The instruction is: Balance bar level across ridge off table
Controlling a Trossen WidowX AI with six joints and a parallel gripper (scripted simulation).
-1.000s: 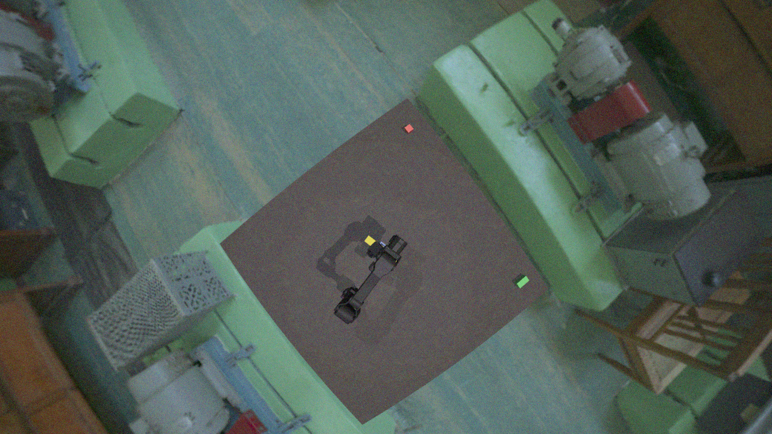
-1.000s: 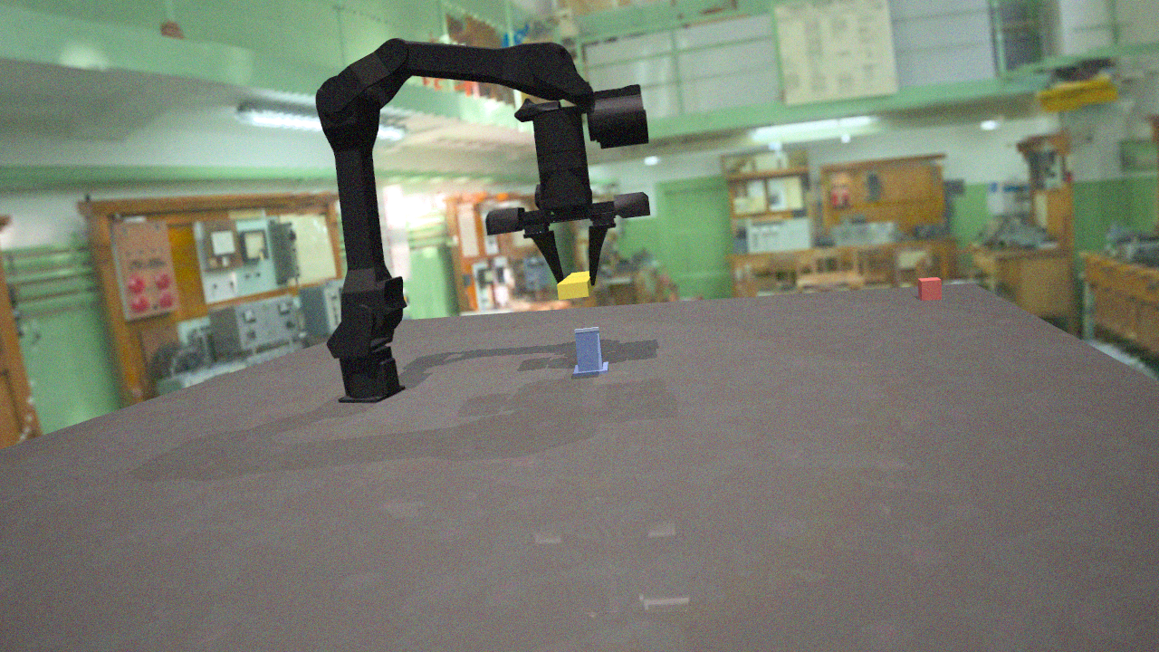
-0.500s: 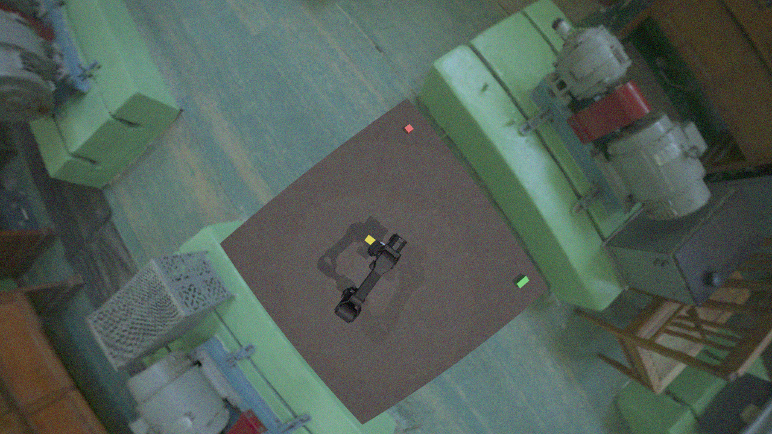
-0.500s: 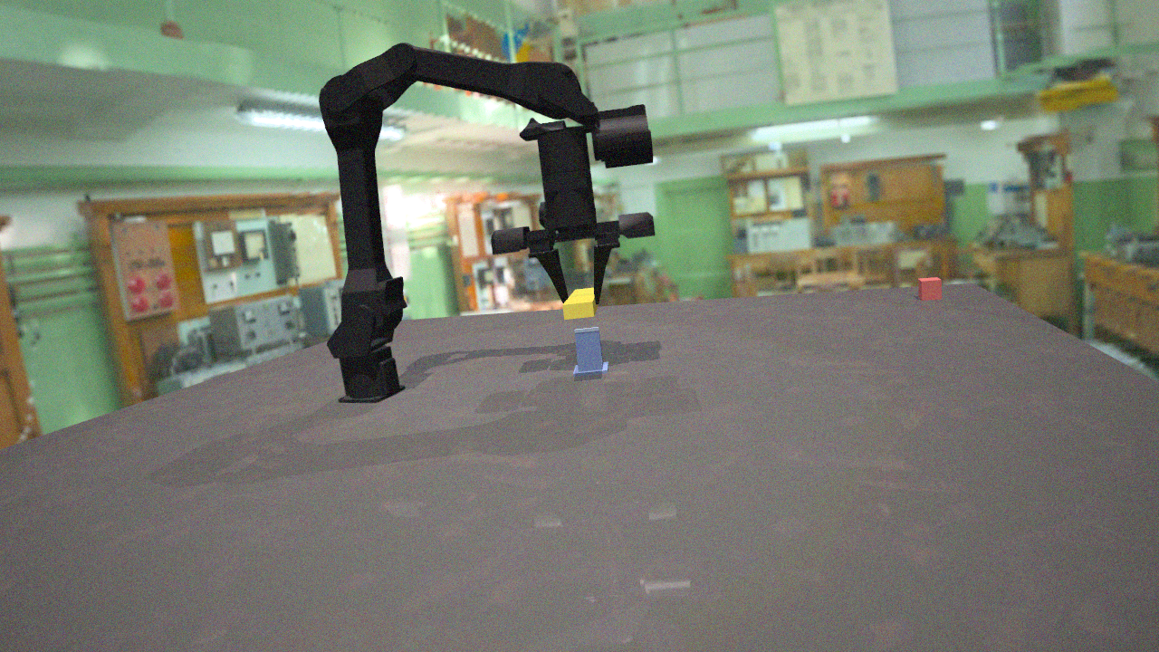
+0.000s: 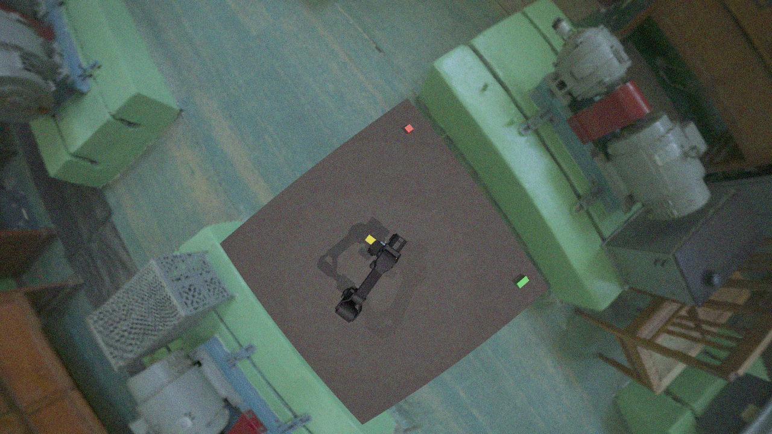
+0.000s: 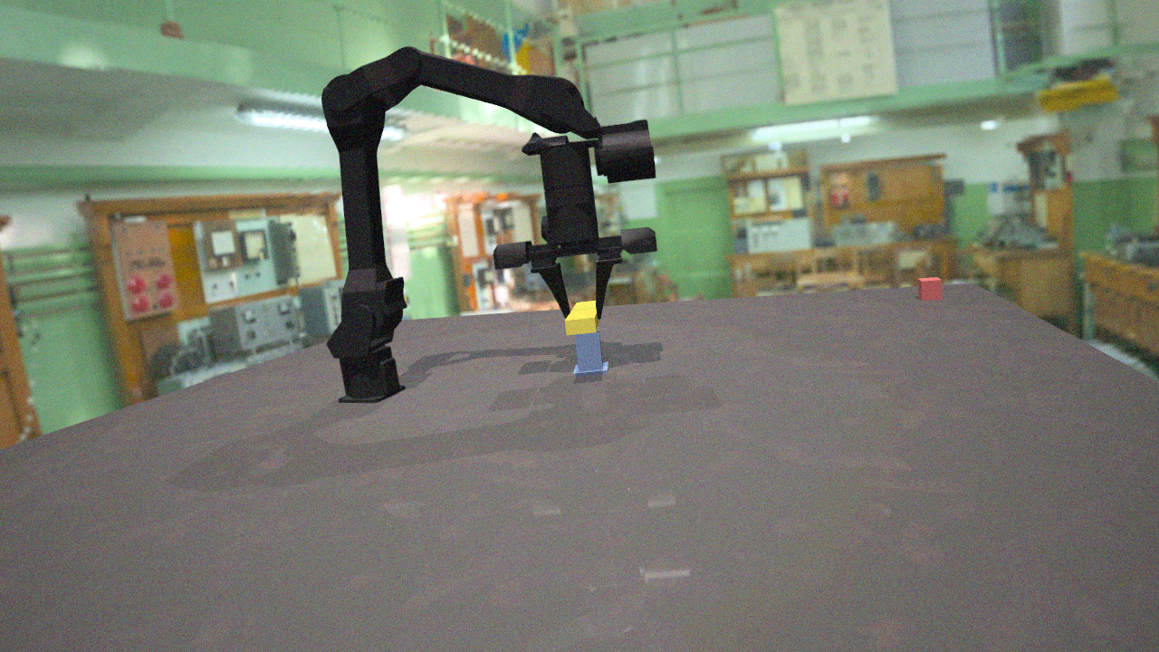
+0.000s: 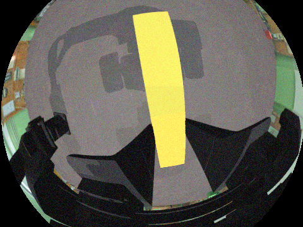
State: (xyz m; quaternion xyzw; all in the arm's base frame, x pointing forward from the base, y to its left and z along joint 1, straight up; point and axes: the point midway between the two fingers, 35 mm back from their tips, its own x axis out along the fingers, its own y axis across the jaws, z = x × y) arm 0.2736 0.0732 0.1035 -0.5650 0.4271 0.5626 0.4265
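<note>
Now: the bar 1 cm behind my gripper tip and 3 cm to the left of it. From my gripper tip the other things lie so: red cube (47 cm ahead, 43 cm to the left, 5 cm below); green block (47 cm ahead, 57 cm to the right, 5 cm below).
</note>
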